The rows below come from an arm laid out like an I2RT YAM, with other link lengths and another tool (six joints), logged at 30 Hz.
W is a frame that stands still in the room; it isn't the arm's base.
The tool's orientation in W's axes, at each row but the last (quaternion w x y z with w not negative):
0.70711, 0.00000, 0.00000, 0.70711
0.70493, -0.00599, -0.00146, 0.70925
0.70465, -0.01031, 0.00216, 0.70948
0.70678, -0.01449, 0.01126, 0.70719
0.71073, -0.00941, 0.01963, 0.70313
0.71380, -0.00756, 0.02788, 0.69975
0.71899, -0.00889, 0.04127, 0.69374
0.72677, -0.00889, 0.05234, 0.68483
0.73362, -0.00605, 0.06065, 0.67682
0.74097, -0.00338, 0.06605, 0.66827
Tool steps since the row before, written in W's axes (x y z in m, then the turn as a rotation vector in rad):
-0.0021, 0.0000, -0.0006, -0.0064, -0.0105, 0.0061
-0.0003, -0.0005, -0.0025, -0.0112, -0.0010, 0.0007
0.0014, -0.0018, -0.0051, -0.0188, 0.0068, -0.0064
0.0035, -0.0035, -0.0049, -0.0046, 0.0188, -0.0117
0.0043, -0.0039, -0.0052, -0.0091, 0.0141, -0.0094
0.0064, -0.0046, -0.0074, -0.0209, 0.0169, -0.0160
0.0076, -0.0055, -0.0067, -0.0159, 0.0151, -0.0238
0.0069, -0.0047, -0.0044, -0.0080, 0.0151, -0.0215
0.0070, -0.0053, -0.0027, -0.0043, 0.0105, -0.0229
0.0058, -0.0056, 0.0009, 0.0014, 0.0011, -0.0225
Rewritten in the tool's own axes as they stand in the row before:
0.0000, 0.0021, -0.0006, -0.0105, 0.0064, 0.0061
-0.0005, 0.0003, -0.0025, -0.0009, 0.0112, 0.0008
-0.0017, -0.0013, -0.0051, 0.0070, 0.0188, -0.0061
-0.0033, -0.0035, -0.0050, 0.0192, 0.0046, -0.0110
-0.0036, -0.0044, -0.0053, 0.0144, 0.0091, -0.0089
-0.0041, -0.0067, -0.0074, 0.0173, 0.0208, -0.0157
-0.0047, -0.0081, -0.0067, 0.0162, 0.0154, -0.0234
-0.0039, -0.0074, -0.0043, 0.0165, 0.0076, -0.0206
-0.0045, -0.0076, -0.0026, 0.0123, 0.0035, -0.0221
-0.0051, -0.0063, 0.0009, 0.0035, -0.0031, -0.0221

